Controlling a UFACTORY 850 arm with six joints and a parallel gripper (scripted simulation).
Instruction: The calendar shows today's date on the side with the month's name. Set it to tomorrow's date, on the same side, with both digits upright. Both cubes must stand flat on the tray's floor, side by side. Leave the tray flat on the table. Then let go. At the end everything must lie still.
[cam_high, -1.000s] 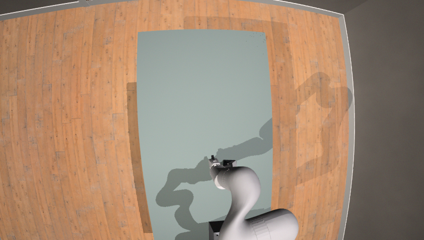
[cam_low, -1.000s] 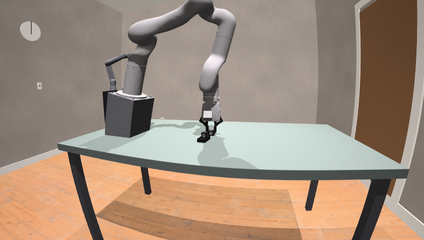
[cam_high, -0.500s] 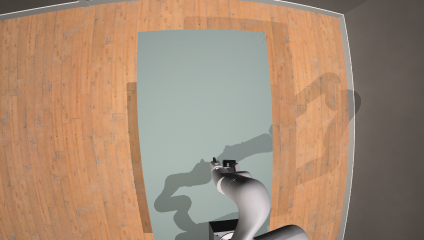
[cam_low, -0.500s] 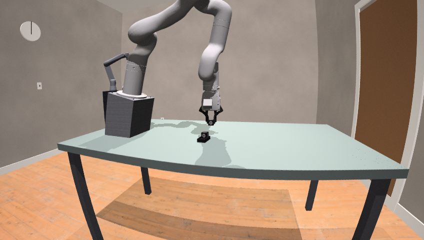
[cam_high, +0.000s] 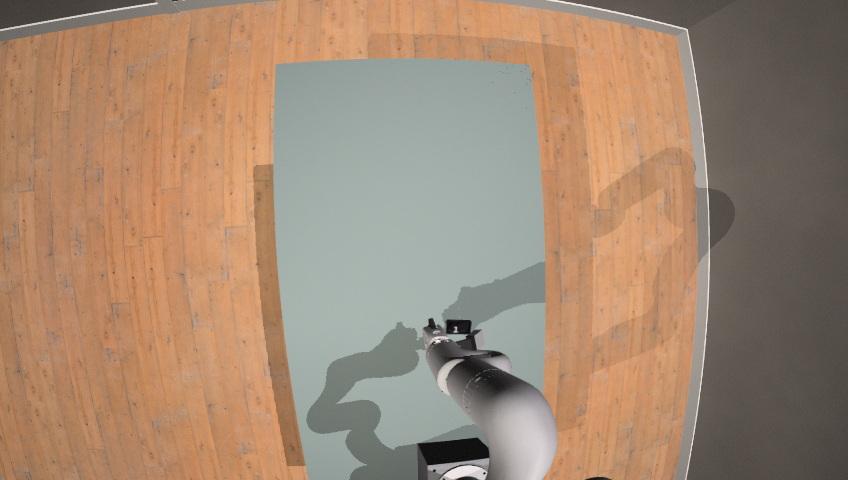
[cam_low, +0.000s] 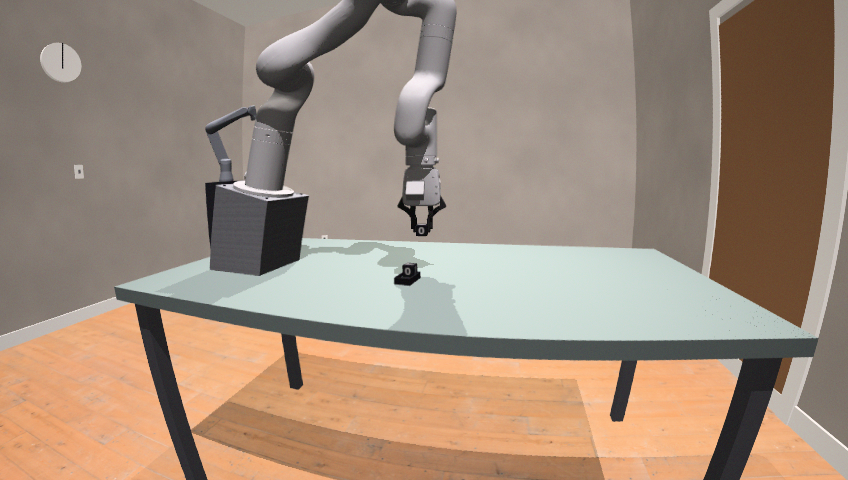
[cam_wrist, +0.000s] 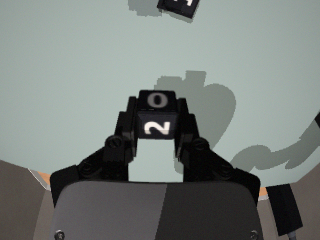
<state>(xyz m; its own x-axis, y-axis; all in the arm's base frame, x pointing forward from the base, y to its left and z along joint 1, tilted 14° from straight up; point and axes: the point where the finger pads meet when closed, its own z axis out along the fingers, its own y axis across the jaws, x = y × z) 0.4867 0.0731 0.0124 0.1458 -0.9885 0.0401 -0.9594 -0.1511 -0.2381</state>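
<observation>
The black cube lies 10 mm below my hand. The rest, counted from my hand: black tray (120 mm below, 110 mm to the right, 10 mm behind).
</observation>
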